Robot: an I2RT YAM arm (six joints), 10 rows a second.
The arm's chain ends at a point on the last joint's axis. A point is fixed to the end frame.
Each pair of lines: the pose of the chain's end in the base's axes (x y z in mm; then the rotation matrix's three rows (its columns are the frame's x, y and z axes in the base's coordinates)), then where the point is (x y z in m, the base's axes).
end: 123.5 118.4 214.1; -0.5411 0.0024 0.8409; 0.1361 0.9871 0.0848; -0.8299 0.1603 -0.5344
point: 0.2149 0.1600 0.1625
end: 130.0 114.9 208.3; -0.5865 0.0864 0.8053; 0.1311 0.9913 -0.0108; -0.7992 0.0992 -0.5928
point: 0.2204 0.1463 0.1484
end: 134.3 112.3 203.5; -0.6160 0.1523 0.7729; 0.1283 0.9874 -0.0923; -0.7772 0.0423 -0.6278
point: 0.2234 0.1348 0.1379
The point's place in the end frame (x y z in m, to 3 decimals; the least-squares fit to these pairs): -0.001 0.033 0.108
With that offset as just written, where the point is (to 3 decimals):
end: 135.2 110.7 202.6; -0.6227 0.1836 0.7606; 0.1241 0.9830 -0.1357; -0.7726 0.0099 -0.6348
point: 0.224 0.128 0.135
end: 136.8 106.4 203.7; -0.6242 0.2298 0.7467; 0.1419 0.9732 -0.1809; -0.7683 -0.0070 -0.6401
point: 0.226 0.119 0.135
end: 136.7 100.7 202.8; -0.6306 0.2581 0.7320; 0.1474 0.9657 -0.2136; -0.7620 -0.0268 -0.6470
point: 0.225 0.109 0.133
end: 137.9 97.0 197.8; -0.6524 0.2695 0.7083; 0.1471 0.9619 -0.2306; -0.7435 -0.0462 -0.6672
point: 0.224 0.104 0.125
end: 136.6 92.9 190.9; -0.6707 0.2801 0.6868; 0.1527 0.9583 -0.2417; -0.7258 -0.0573 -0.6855
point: 0.221 0.098 0.116
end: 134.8 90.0 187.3; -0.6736 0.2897 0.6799; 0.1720 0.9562 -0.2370; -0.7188 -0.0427 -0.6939
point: 0.218 0.096 0.112
